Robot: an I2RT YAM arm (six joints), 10 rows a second.
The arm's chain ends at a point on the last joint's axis. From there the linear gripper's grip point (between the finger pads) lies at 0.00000 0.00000 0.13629 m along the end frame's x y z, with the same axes.
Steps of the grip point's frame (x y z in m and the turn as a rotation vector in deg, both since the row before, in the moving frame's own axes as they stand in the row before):
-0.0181 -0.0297 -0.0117 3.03 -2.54 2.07
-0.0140 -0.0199 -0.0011 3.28 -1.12 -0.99
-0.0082 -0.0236 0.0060 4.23 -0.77 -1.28
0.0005 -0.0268 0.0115 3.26 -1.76 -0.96
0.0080 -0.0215 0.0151 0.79 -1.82 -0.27
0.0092 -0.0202 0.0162 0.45 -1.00 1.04
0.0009 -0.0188 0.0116 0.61 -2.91 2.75
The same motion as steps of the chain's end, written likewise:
-0.0122 -0.0224 -0.0114 3.03 -2.54 2.07
-0.0113 -0.0121 -0.0009 3.28 -1.12 -0.99
-0.0063 -0.0136 0.0064 4.23 -0.77 -1.28
0.0047 -0.0191 0.0118 3.26 -1.76 -0.96
0.0123 -0.0196 0.0152 0.79 -1.82 -0.27
0.0116 -0.0191 0.0162 0.45 -1.00 1.04
0.0078 -0.0172 0.0118 0.61 -2.91 2.75

